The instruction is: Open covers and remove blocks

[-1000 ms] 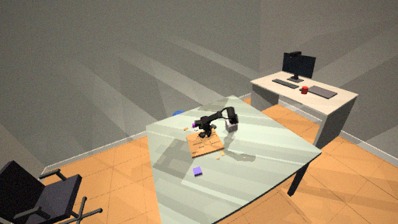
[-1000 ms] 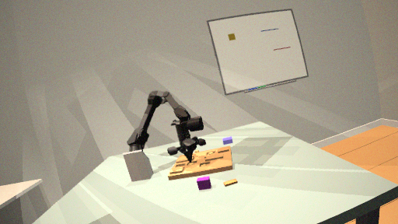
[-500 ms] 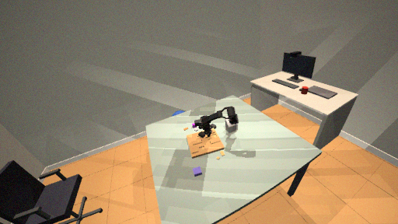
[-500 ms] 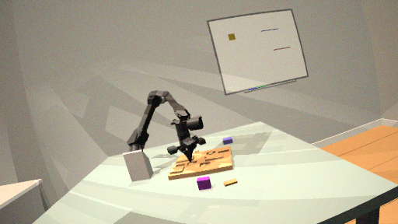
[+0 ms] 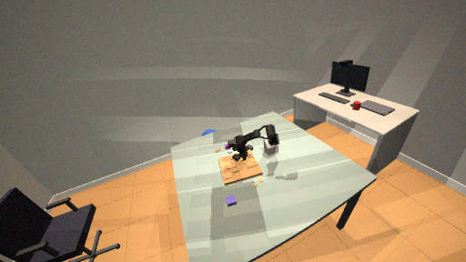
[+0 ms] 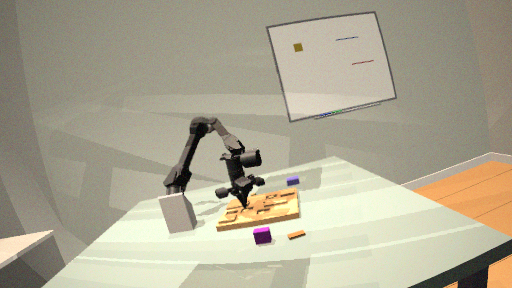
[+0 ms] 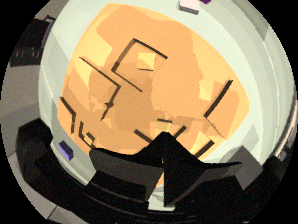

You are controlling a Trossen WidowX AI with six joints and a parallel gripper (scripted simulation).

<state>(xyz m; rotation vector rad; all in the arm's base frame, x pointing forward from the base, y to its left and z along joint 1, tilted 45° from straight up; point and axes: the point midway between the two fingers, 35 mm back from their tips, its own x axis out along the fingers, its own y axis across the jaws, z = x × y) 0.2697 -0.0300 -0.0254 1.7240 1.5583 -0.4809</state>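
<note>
Now: gripper tip 6 cm short of the wooden puzzle board and 1 cm above it. Also, from my gripper tip: violet block 27 cm ahead, 26 cm to the left, 2 cm below; then small yellow piece 1 cm ahead, 22 cm to the left, 3 cm below.
</note>
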